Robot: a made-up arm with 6 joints.
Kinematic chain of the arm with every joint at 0, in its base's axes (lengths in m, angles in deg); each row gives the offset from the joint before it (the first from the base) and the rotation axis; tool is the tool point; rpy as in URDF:
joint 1: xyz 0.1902 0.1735 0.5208 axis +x
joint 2: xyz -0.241 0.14 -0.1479 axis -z
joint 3: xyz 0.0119 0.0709 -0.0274 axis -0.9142 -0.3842 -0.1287
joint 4: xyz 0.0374 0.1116 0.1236 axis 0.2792 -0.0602 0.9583
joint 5: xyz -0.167 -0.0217 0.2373 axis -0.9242 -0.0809 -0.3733
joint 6: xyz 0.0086 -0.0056 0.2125 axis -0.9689 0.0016 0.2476
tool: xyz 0.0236 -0.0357 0.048 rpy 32 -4.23 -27.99
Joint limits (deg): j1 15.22..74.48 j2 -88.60..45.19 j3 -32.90..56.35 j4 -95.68..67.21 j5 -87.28..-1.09 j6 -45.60..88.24
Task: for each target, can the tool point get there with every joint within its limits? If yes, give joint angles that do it. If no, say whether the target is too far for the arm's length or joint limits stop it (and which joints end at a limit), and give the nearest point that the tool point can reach.
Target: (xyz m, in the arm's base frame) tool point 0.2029 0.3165 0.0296
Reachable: no: joint limits stop it (at a limit: joint 1, joint 3, joint 4) | nearest point 0.1068 0.1057 0.3143 | short by 0.367 m
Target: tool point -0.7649 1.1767 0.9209
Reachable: no: too far | nearest point -0.5080 0.8627 0.7957 | short by 0.425 m
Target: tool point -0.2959 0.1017 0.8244
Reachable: yes | joints 22.67 -74.32 14.86 -36.99 -59.03 -1.30
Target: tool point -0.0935 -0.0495 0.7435
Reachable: yes | joints 45.27 30.09 -10.63 15.94 -32.12 -28.25
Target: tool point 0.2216 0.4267 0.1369
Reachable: no: joint limits stop it (at a limit: joint 1, joint 3, joint 4, joint 5) | nearest point 0.1381 0.1381 0.3577 | short by 0.373 m
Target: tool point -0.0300 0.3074 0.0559
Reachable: no: joint limits stop it (at a limit: joint 1, joint 2, joint 3) | nearest point 0.0319 0.0911 0.3029 | short by 0.334 m
